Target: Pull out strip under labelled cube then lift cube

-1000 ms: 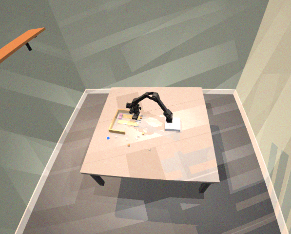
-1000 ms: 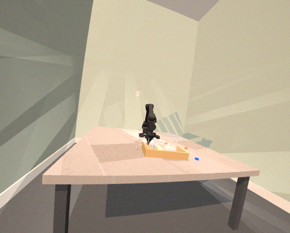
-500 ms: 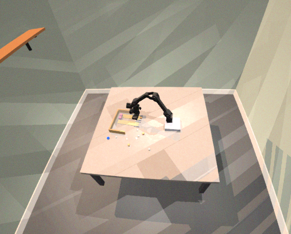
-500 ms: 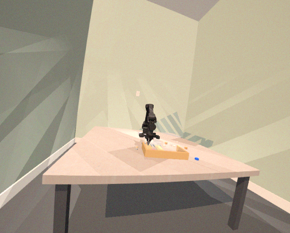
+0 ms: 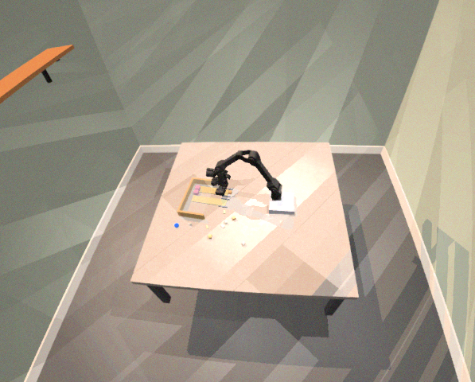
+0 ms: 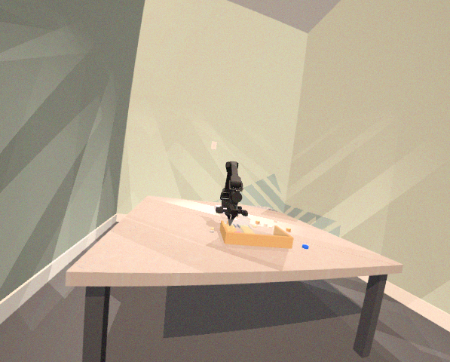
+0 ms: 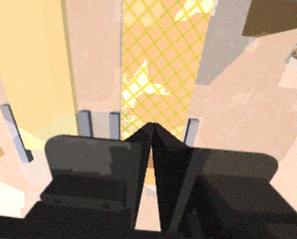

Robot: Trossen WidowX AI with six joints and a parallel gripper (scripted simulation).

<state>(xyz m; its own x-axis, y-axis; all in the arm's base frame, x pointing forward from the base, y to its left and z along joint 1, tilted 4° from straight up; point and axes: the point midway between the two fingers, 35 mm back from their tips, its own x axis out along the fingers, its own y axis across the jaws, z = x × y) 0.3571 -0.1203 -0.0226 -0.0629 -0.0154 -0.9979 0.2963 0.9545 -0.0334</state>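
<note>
Now: gripper tip 9 cm short of the yellow cross-hatched strip and 3 cm to the left of it. From my gripper tip the other things lie so: blue piece 33 cm ahead, 26 cm to the left.
</note>
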